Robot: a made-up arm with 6 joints.
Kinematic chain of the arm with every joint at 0, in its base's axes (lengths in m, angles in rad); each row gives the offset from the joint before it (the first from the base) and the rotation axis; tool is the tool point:
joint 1: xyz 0 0 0.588 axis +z
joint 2: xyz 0.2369 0 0 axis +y
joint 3: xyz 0 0 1.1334 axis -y
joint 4: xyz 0 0 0.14 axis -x
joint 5: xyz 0.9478 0 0 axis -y
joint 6: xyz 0.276 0 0 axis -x
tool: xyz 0 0 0
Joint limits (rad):
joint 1: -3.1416..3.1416
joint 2: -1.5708..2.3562
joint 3: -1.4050..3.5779
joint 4: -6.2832..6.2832
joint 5: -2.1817..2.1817
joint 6: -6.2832..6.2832
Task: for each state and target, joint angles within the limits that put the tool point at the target. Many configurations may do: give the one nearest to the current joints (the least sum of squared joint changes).
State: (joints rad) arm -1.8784 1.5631 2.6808 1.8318 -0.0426 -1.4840
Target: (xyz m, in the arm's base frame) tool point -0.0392 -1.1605 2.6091
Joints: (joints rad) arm -1.6090 0.7933 2.1566 1.8323 0.0194 -1.4840
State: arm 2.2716 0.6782 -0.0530 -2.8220 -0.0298 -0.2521
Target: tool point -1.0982 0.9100 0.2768
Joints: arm 2.4544 0.7357 -0.5756 -2.8278 0.0804 -0.2521
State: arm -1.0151 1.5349 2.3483 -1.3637 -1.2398 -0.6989
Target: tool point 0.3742 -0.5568 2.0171
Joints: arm -1.3774 1.0445 3.0982 -1.5357 -1.2325 -0.6989
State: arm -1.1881 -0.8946 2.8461 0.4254 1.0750 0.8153
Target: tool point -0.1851 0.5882 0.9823
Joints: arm -1.1178 -0.0697 3.4533 0.3396 1.4291 0.8153
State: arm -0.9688 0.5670 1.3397 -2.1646 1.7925 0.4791
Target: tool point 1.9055 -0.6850 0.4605
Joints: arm -0.2559 1.2494 0.7009 -2.3741 1.9162 0.4791
